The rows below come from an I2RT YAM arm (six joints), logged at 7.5 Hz.
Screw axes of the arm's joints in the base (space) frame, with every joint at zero. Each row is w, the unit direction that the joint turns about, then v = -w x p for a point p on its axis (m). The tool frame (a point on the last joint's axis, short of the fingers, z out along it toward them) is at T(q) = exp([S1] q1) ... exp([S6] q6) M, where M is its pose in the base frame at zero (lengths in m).
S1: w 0 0 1 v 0 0 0
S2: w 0 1 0 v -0.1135 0 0.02
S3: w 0 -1 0 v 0.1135 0 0.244
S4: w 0 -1 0 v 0.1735 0 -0.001
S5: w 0 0 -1 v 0 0.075 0
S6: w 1 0 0 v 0 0.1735 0
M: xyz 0.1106 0 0.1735 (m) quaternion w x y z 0.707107 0 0.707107 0
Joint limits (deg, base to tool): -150..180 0..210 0..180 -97..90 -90..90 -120..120
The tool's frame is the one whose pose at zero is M.
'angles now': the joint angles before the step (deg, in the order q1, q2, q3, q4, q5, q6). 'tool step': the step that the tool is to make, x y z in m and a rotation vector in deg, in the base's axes. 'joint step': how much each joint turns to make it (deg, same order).
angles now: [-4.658 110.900 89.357 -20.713 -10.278 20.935]
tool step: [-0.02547 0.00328 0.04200 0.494 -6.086 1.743]
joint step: [0.000 -7.877 -2.742 0.824 -1.973 -0.346]
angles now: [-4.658 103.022 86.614 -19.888 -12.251 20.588]
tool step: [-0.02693 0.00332 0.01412 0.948 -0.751 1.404]
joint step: [0.012 -6.151 -4.321 -1.160 -1.717 -0.003]
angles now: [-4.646 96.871 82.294 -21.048 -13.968 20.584]
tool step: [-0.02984 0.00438 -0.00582 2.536 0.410 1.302]
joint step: [0.076 -6.366 -8.080 1.457 -2.453 1.355]
